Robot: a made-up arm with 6 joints. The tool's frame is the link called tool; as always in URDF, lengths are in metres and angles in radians.
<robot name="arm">
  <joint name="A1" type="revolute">
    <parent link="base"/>
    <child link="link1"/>
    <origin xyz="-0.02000 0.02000 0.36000" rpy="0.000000 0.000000 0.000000"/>
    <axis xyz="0 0 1"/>
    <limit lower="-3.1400" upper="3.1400"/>
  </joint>
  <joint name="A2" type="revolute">
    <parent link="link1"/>
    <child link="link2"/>
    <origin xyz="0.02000 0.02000 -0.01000" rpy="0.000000 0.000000 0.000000"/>
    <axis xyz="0 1 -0.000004"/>
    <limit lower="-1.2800" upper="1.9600"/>
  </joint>
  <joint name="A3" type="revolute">
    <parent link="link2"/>
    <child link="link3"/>
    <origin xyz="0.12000 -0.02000 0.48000" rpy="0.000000 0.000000 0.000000"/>
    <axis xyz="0 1 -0.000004"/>
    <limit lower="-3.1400" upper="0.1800"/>
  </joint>
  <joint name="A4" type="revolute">
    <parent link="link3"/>
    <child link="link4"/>
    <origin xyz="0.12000 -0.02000 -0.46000" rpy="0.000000 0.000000 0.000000"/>
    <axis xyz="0 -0.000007 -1"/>
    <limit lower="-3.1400" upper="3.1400"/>
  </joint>
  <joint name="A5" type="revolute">
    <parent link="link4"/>
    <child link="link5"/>
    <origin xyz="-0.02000 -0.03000 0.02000" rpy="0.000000 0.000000 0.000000"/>
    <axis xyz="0 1 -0.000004"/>
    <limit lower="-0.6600" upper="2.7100"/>
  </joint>
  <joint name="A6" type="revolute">
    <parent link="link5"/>
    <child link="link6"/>
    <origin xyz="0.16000 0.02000 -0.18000" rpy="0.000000 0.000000 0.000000"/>
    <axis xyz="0 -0.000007 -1"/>
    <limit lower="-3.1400" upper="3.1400"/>
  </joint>
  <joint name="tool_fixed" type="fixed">
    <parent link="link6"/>
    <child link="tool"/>
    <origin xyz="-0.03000 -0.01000 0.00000" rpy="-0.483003 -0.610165 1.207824"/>
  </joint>
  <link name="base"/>
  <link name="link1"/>
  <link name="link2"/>
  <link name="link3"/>
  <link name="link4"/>
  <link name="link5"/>
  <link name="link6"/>
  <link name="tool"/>
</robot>
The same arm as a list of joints. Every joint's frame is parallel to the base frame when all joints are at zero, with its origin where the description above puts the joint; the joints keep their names.
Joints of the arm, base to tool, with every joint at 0 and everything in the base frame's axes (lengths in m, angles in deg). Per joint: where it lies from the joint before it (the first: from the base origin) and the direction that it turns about. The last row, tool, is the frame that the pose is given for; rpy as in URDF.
A1: offset -0.02 0.02 0.36 axis 0 0 1
A2: offset 0.02 0.02 -0.01 axis 0 1 0
A3: offset 0.12 -0.02 0.48 axis 0 1 0
A4: offset 0.12 -0.02 -0.46 axis 0 0 -1
A5: offset -0.02 -0.03 0.02 axis 0 1 0
A6: offset 0.16 0.02 -0.18 axis 0 0 -1
tool: offset -0.03 -0.01 0 rpy -27.67 -34.96 69.2
Joint limits (deg, base to tool): -179.91..179.91 -73.34..112.3 -179.91..10.31 -179.91..179.91 -37.82..155.27 -179.91..179.91

